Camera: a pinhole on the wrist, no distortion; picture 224 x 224 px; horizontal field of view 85.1 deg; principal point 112.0 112.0 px. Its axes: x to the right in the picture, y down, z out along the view. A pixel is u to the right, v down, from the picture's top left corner.
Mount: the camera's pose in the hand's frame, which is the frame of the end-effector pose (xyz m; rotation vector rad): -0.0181 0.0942 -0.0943 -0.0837 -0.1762 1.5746
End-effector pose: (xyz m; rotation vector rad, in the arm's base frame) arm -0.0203 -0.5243 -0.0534 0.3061 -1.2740 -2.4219
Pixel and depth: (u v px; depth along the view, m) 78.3 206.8 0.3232
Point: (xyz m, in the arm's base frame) 0.1983 -0.2479 0.0386
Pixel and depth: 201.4 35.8 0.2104
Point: -0.0848 -0.5715 0.2214
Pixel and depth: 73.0 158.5 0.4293
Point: 0.0808 -0.1642 0.0587
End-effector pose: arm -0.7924 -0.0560 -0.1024 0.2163 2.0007 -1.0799
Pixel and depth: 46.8 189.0 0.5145
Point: -0.4274 -0.3534 0.2389
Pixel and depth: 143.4 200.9 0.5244
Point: -0.1705 -0.1063 0.0284
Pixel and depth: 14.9 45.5 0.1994
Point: -0.8020 -0.1993 -0.1305
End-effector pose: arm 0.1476 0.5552 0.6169 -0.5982 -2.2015 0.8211
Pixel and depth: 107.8 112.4 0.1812
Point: 0.1299 0.5473 0.4947
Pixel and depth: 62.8 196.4 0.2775
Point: 0.1998 0.3233 0.4501
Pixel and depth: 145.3 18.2 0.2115
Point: -0.0047 0.6634 0.4873
